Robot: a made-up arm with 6 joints.
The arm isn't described. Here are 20 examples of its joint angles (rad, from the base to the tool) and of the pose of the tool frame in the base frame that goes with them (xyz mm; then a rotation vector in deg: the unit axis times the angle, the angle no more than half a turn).
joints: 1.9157 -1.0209 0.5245 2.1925 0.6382 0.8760
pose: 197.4 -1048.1 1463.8 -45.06 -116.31 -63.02
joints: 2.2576 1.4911 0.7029 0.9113 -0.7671 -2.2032
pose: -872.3 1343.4 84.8 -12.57 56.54 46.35
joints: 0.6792 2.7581 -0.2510 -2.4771 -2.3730 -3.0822
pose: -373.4 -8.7 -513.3 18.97 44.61 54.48
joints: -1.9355 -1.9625 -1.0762 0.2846 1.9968 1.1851
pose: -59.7 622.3 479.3 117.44 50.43 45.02
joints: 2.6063 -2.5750 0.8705 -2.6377 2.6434 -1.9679
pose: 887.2 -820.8 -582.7 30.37 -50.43 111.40
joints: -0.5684 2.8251 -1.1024 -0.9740 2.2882 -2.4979
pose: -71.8 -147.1 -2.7 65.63 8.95 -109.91
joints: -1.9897 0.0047 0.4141 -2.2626 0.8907 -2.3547
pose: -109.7 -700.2 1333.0 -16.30 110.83 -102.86
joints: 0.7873 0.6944 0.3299 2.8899 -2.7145 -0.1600
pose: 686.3 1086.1 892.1 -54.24 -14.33 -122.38
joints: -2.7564 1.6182 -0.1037 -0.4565 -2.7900 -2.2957
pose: -796.7 -42.7 -361.6 -39.99 -70.22 -38.13
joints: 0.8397 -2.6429 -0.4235 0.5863 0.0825 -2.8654
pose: -478.1 -894.1 -140.4 -79.51 30.91 -136.71
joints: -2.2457 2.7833 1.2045 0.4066 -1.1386 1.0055
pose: -490.2 -187.2 -1259.2 86.27 83.49 19.40
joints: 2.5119 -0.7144 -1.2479 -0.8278 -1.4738 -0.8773
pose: 272.8 43.5 530.6 -89.60 116.90 35.67
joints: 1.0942 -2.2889 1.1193 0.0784 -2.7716 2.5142
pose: -364.1 -1334.1 -533.1 -101.38 -77.54 -11.81
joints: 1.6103 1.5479 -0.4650 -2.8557 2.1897 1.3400
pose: -302.3 617.5 -222.5 -105.13 2.09 -91.02
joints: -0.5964 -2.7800 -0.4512 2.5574 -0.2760 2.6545
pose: -613.2 708.0 -254.8 -7.31 -128.49 56.68
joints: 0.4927 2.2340 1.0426 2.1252 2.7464 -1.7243
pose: 1019.0 720.0 -807.3 -59.25 -78.45 -119.06
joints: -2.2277 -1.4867 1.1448 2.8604 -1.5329 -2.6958
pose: 1182.9 1078.7 629.0 101.92 87.94 -52.77
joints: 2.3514 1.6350 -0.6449 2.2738 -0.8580 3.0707
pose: -642.9 383.2 -393.1 -67.46 31.65 59.93
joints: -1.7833 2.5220 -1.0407 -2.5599 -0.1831 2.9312
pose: 226.8 -95.3 -85.8 139.69 96.49 35.31
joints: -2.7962 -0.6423 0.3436 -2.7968 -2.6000 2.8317
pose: 232.4 -205.8 1569.1 -148.32 -1.79 37.73
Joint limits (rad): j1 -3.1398..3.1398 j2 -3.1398..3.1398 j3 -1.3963..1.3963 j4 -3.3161..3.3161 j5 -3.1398..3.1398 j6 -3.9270..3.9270
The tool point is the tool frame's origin. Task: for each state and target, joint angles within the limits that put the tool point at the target. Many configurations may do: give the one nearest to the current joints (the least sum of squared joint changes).
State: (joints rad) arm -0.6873 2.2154 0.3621 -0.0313 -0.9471 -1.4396
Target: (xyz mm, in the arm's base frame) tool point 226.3 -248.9 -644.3
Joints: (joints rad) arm -0.0666 2.1954 -0.0899 -0.6333 -0.9471 -1.4396
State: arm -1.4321 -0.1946 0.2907 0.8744 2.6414 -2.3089
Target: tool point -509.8 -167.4 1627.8
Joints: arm -2.3489 -0.0867 0.2378 0.5575 2.6414 -2.3089
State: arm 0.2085 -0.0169 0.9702 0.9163 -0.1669 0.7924
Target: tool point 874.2 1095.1 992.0
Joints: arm 1.0217 0.8060 0.4790 0.9253 -0.1669 0.7924
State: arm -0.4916 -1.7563 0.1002 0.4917 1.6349 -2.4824
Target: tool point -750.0 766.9 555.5
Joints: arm -1.0518 -1.9744 -0.3476 0.3604 1.6349 -2.4824
